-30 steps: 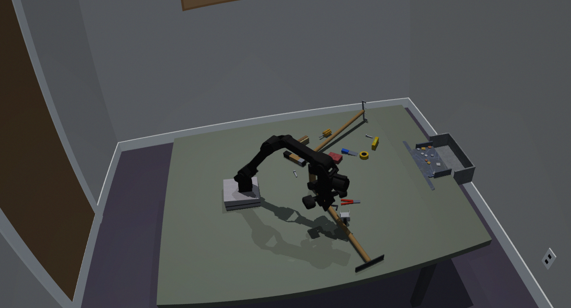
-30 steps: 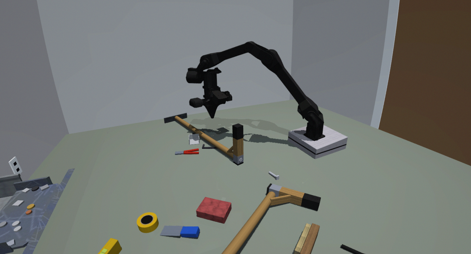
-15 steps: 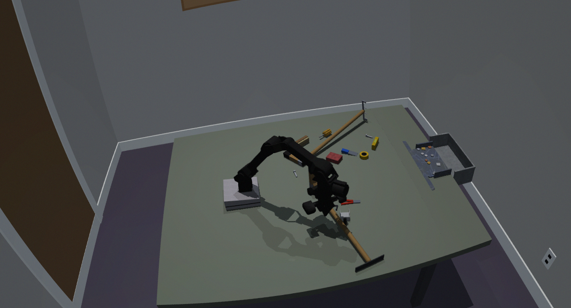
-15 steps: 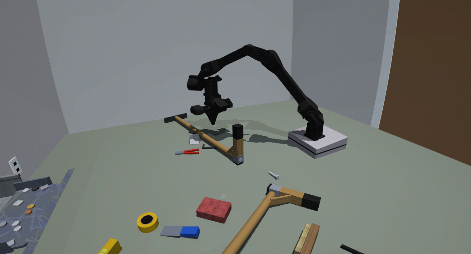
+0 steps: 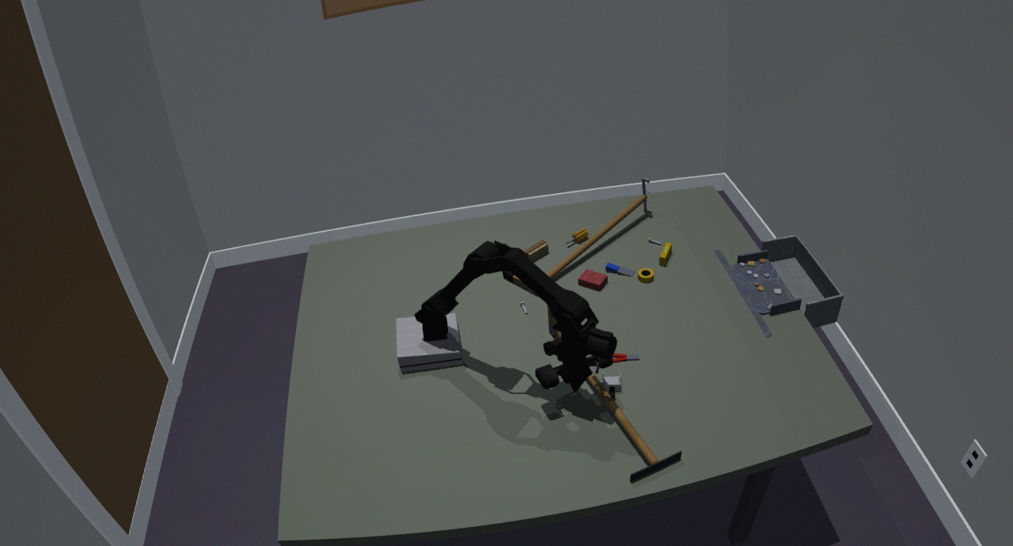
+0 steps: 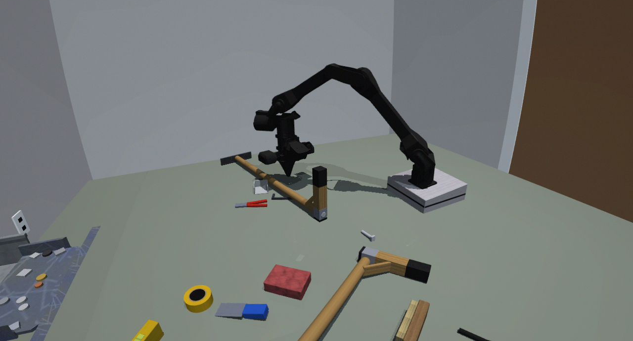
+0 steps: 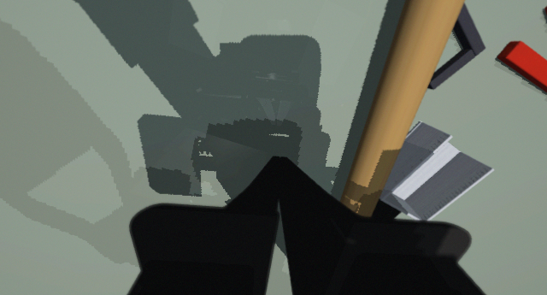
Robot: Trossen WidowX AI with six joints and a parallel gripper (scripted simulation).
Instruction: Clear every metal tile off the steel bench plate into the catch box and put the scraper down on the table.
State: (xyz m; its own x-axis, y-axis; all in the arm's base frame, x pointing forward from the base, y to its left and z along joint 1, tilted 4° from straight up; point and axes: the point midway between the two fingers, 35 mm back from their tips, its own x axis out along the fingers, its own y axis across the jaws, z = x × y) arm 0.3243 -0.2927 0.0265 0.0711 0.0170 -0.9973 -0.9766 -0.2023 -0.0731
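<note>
Right now my gripper tip is 60 mm short of the long scraper, 20 mm to the left of it and 40 mm below it. Round my gripper tip: hex key: 60 mm ahead, 100 mm to the left, 20 mm below; then metal bracket: 100 mm ahead, 10 mm to the right, 20 mm below; then red block: 170 mm ahead, 450 mm to the left, 10 mm below.
</note>
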